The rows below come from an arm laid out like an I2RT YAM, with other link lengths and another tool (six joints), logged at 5 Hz.
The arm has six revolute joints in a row. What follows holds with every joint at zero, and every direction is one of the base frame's. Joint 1 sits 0.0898 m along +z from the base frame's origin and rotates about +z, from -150.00 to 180.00 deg. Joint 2 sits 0.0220 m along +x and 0.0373 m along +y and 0.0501 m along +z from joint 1 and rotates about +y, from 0.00 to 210.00 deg. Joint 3 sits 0.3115 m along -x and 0.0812 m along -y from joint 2 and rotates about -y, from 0.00 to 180.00 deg. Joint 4 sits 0.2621 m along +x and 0.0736 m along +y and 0.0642 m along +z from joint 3 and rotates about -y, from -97.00 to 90.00 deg. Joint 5 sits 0.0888 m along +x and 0.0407 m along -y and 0.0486 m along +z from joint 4 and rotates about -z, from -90.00 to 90.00 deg. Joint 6 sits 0.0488 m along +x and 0.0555 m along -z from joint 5 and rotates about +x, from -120.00 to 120.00 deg. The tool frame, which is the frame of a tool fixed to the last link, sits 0.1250 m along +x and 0.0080 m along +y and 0.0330 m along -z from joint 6; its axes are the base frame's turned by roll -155.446, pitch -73.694 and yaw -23.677 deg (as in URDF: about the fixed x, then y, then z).
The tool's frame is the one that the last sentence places.
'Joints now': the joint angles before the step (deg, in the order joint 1, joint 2, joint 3, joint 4, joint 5, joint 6). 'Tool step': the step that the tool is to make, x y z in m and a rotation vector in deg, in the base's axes. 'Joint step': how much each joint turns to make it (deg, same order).
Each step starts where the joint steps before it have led.
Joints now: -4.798 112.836 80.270 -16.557 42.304 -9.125
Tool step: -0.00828 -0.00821 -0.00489 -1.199 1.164 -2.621
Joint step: -0.458 0.723 -0.020 -1.095 2.383 1.137
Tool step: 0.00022 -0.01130 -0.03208 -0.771 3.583 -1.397
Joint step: -0.963 4.676 0.630 0.900 1.157 -0.482
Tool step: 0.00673 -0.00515 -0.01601 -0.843 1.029 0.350
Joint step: -0.327 2.731 0.351 2.599 0.373 -1.595
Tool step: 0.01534 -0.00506 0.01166 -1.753 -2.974 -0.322
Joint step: -0.022 0.656 1.726 2.754 1.289 -0.917
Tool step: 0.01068 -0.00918 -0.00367 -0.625 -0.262 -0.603
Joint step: -0.721 2.405 2.646 0.612 0.372 -0.700
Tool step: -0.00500 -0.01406 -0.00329 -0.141 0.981 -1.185
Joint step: -1.509 0.614 0.438 -0.305 0.000 -0.635
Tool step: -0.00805 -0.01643 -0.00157 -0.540 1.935 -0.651
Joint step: -1.770 0.215 -0.025 -0.021 -0.066 -2.098
